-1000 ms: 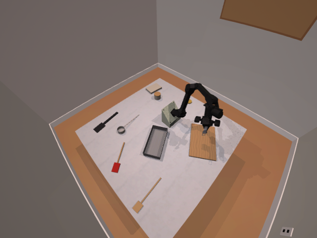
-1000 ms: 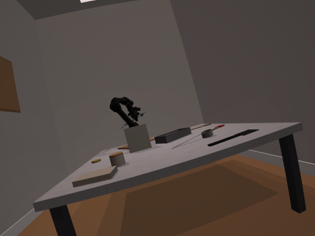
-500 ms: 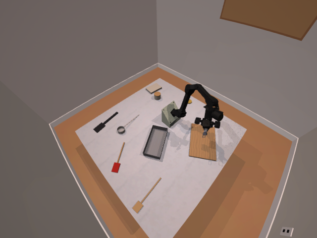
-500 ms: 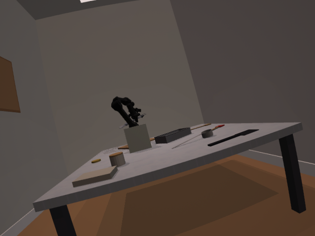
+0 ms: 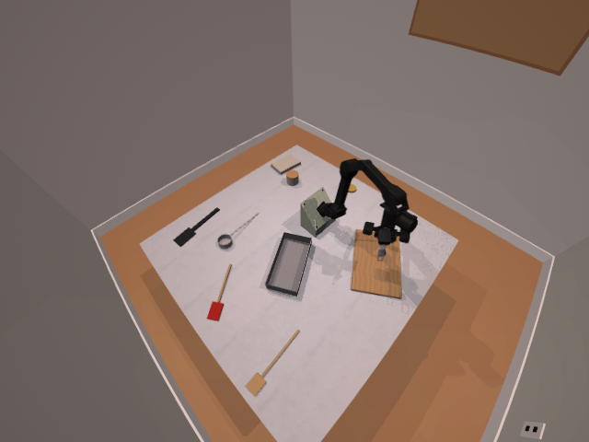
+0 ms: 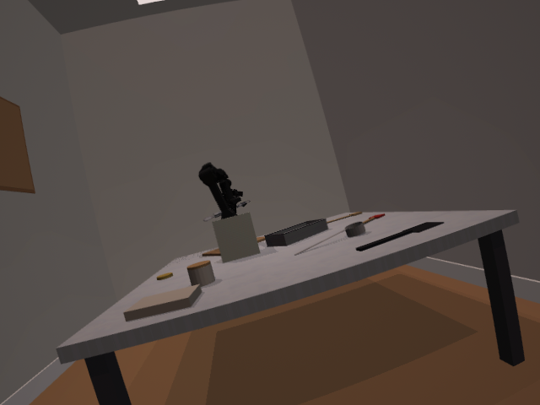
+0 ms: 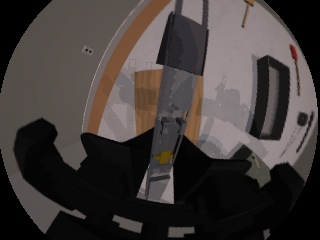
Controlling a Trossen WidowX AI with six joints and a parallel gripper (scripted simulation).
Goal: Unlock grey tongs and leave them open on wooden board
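Now: the wooden board 19 cm below my gripper tip, 4 cm behind it and 1 cm to the left of it. From my gripper tip the other things lie so: flat block 86 cm to the right, 34 cm behind, 19 cm below; yellow disc 42 cm behind, 37 cm to the right, 19 cm below; cork-topped jar 72 cm to the right, 24 cm behind, 17 cm below.
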